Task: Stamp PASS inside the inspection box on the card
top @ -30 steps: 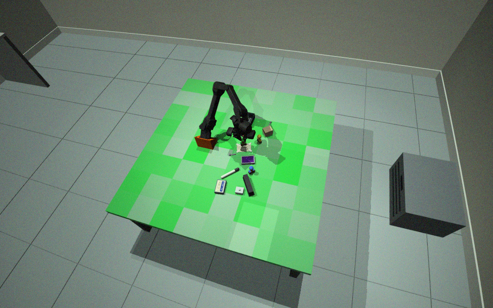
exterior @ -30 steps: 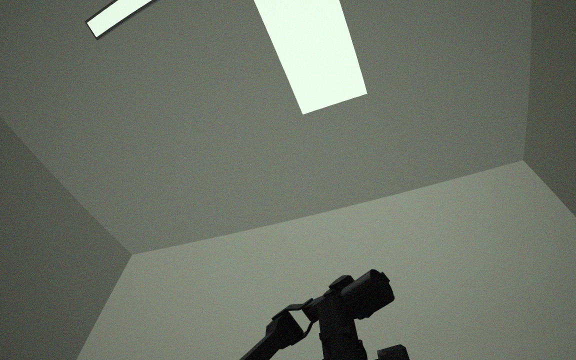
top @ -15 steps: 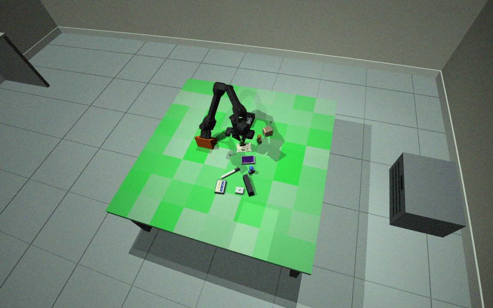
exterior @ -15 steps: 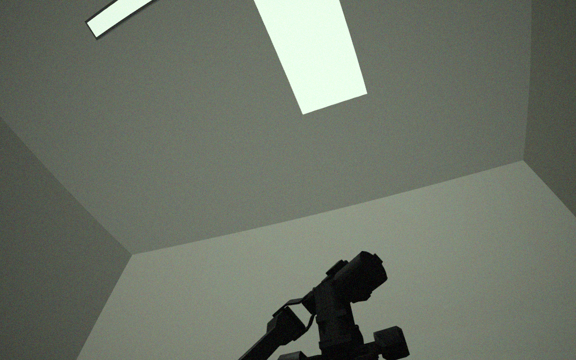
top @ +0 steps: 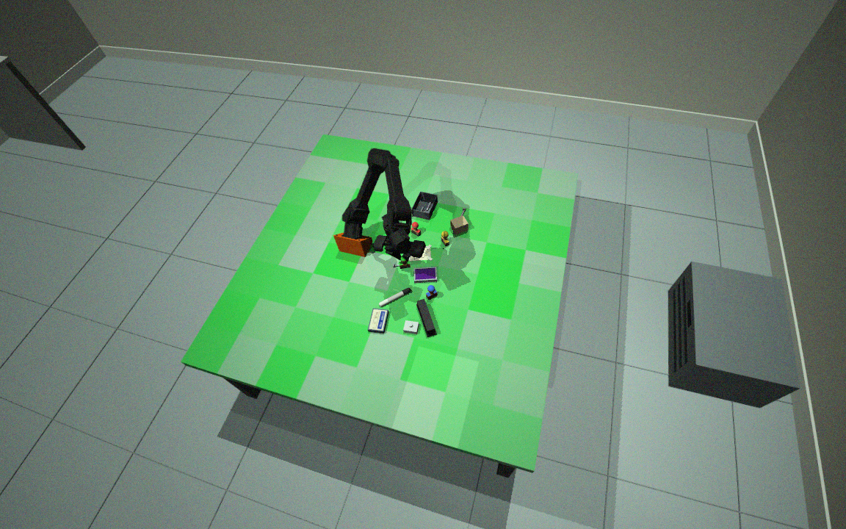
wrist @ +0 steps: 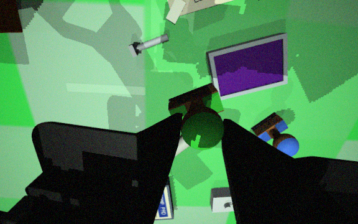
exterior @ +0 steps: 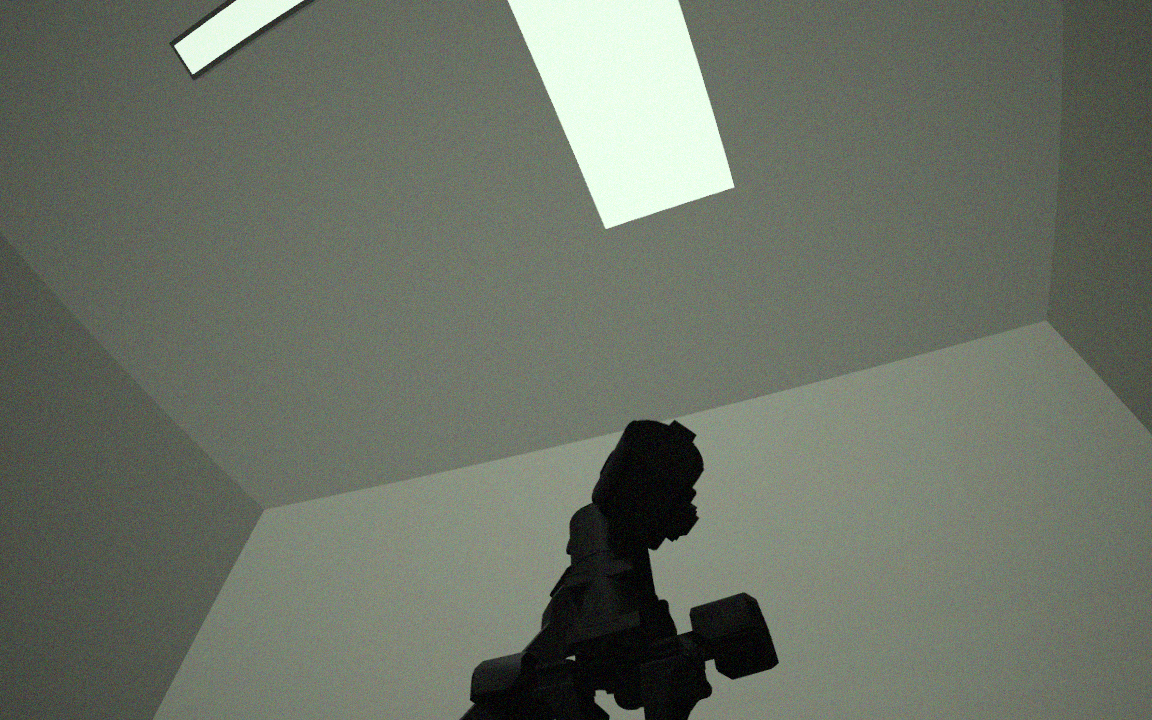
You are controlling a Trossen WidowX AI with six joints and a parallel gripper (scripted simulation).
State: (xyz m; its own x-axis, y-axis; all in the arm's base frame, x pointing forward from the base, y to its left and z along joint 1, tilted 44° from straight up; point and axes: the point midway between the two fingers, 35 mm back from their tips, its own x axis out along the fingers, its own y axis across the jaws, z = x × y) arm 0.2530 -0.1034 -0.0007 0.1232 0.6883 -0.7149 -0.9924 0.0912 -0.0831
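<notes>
The white marker lies 11 cm below my gripper tip and 9 cm to the right of it. Also, from my gripper tip: green-knobbed stamp: 2 cm below; then purple ink pad: 11 cm below, 7 cm ahead, 2 cm to the left; then blue-knobbed stamp: 12 cm ahead, 10 cm below, 6 cm to the right.
</notes>
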